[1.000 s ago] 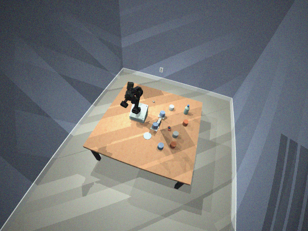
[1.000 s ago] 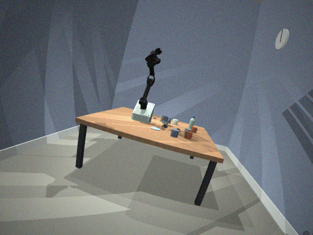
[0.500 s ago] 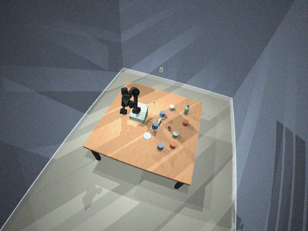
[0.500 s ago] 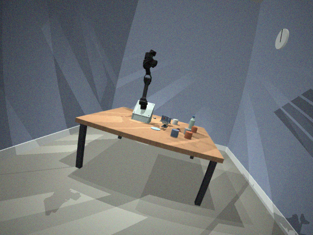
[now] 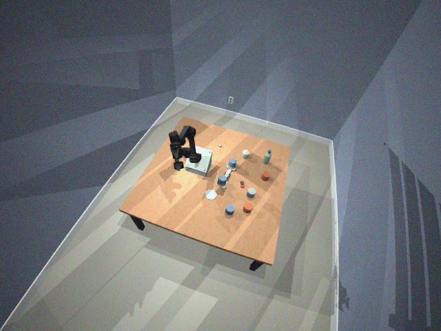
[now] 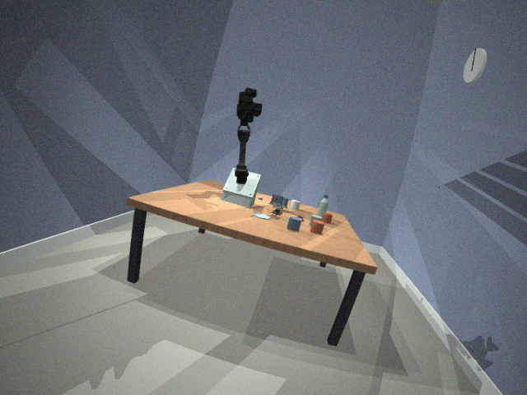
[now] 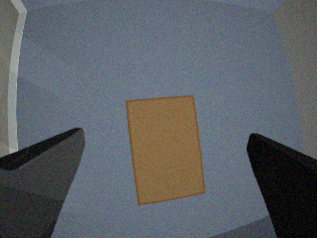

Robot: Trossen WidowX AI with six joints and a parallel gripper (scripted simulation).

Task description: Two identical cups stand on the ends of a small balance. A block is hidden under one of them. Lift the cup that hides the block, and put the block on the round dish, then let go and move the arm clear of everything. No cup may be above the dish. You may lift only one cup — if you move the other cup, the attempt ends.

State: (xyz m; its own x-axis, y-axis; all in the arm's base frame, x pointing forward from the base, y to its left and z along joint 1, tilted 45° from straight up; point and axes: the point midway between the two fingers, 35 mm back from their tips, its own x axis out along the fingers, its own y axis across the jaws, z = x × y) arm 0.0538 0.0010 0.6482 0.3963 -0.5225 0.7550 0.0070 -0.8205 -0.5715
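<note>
Now: gripper tip 590 mm above the pale green block, 570 mm to the right of it and 310 mm short of it. The rest, counted from my gripper tip: red toy car: 620 mm below, 440 mm ahead, 390 mm to the left; then grey cylinder: 590 mm below, 510 mm ahead, 290 mm to the left; then round dish: 630 mm below, 220 mm to the left, 180 mm ahead.
</note>
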